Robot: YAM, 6 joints.
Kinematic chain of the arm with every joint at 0, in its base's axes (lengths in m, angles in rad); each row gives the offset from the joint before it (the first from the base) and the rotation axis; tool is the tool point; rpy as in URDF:
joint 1: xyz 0 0 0.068 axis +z
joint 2: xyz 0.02 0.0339 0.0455 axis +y
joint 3: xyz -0.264 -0.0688 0 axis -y
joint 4: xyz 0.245 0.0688 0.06 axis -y
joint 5: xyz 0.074 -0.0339 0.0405 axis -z
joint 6: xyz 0.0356 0 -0.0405 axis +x
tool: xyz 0 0 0 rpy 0 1.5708 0
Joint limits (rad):
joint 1: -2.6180..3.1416
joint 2: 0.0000..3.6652
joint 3: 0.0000..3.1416
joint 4: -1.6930..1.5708
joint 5: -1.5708..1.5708
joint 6: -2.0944..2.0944
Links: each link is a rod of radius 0.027 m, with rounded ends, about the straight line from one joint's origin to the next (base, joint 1, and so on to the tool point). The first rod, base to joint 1, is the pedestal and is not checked.
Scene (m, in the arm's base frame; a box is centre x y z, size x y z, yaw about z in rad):
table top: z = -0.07
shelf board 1: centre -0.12 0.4 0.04 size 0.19 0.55 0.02 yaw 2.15
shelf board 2: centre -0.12 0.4 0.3 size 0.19 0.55 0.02 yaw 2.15
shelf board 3: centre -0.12 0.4 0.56 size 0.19 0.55 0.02 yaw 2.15
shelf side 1: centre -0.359 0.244 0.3 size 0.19 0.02 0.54 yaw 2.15
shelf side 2: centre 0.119 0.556 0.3 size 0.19 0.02 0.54 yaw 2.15
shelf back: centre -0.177 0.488 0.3 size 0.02 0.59 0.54 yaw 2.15
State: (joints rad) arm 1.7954 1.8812 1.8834 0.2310 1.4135 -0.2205
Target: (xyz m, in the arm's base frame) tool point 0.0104 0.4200 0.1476
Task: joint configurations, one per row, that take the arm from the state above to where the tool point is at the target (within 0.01 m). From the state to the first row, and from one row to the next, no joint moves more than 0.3 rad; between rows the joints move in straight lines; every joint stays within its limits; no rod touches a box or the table.
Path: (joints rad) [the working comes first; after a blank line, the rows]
Joints at the target: 1.6303 2.0962 1.2652 0.0722 1.4528 -0.2205
Straight joint move there: touches shelf board 2.

1: 1.5933 1.8480 1.7597 0.2812 1.2457 0.0729
2: 1.3911 1.8149 1.6360 0.3314 1.0778 0.3664
3: 1.1890 1.7817 1.5124 0.3816 0.9100 0.6598
4: 0.9869 1.7486 1.3887 0.4318 0.7422 0.9532
5: 0.7847 1.7154 1.2650 0.4820 0.5744 1.2466
6: 0.5826 1.6823 1.1413 0.5323 0.4065 1.5401
7: 0.7572 1.7513 1.1620 0.4556 0.5809 1.2466
8: 0.9318 1.8203 1.1826 0.3789 0.7553 0.9532
9: 1.1064 1.8892 1.2033 0.3022 0.9297 0.6598
10: 1.2811 1.9582 1.2239 0.2255 1.1040 0.3664
11: 1.4557 2.0272 1.2446 0.1488 1.2784 0.0729
12: 1.6303 2.0962 1.2652 0.0722 1.4528 -0.2205

